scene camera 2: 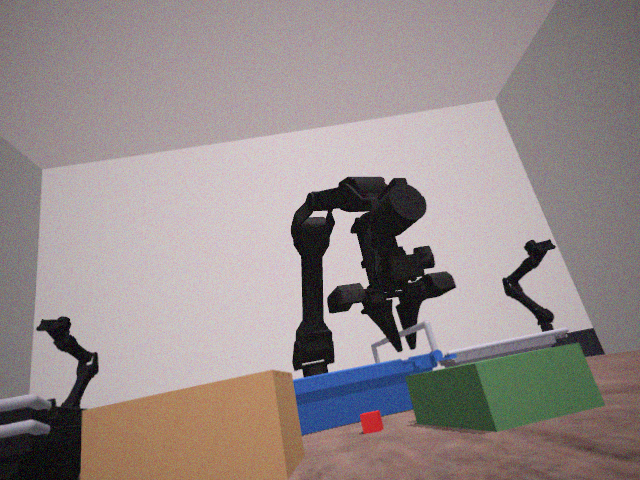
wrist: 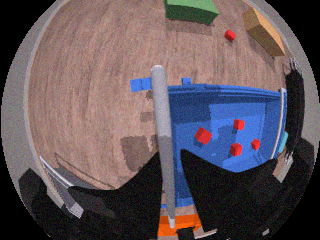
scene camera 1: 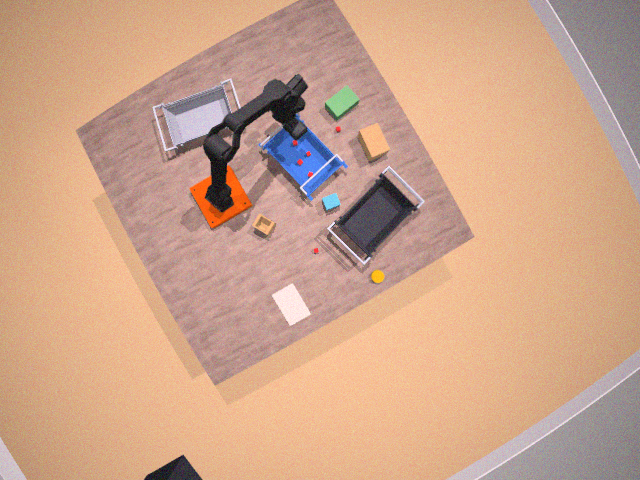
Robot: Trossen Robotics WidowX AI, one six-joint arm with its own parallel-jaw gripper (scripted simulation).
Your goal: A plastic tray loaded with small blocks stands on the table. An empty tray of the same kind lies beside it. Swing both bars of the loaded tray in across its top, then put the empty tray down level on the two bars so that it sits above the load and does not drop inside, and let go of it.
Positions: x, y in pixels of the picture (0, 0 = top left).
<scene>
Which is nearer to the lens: the grey tray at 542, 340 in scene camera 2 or the green box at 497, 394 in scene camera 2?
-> The green box.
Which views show the white card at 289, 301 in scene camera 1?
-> Scene camera 1 only.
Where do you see a grey tray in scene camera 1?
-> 190, 118
</scene>
